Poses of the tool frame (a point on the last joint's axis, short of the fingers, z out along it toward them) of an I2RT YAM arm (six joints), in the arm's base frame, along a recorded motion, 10 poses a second.
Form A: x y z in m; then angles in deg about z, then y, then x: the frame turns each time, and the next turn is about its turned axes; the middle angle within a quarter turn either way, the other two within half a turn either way.
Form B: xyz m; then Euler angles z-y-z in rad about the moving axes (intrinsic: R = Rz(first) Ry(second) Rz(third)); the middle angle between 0 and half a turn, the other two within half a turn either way. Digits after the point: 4 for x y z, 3 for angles.
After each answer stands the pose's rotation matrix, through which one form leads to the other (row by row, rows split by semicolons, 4 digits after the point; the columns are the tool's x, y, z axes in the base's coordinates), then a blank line. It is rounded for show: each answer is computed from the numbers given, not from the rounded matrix.
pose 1, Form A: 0.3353 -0.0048 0.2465 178.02 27.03 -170.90
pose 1, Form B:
0.3353 -0.0048 0.2465 -0.373 2.646 -0.301
-0.8902 0.1059 0.4430; 0.0308 0.9843 -0.1736; -0.4545 -0.1409 -0.8796

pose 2, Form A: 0.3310 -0.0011 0.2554 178.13 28.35 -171.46
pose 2, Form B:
0.3310 -0.0011 0.2554 -0.339 2.627 -0.269
-0.8796 0.1027 0.4645; 0.0287 0.9861 -0.1637; -0.4749 -0.1307 -0.8703

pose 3, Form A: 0.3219 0.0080 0.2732 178.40 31.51 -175.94
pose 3, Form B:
0.3219 0.0080 0.2732 -0.163 2.588 -0.115
-0.8522 0.0648 0.5192; 0.0238 0.9961 -0.0853; -0.5226 -0.0604 -0.8504

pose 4, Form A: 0.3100 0.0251 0.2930 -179.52 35.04 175.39
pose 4, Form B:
0.3100 0.0251 0.2930 0.148 2.525 0.114
-0.8187 -0.0545 0.5716; -0.0069 0.9963 0.0852; -0.5741 0.0658 -0.8161

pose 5, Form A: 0.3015 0.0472 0.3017 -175.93 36.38 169.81
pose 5, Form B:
0.3015 0.0472 0.3017 0.365 2.486 0.236
-0.8031 -0.1745 0.5698; -0.0571 0.9743 0.2179; -0.5931 0.1424 -0.7924

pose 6, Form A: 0.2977 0.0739 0.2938 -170.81 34.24 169.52
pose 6, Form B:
0.2977 0.0739 0.2938 0.478 2.520 0.261
-0.8161 -0.2581 0.5171; -0.1320 0.9544 0.2679; -0.5627 0.1504 -0.8129

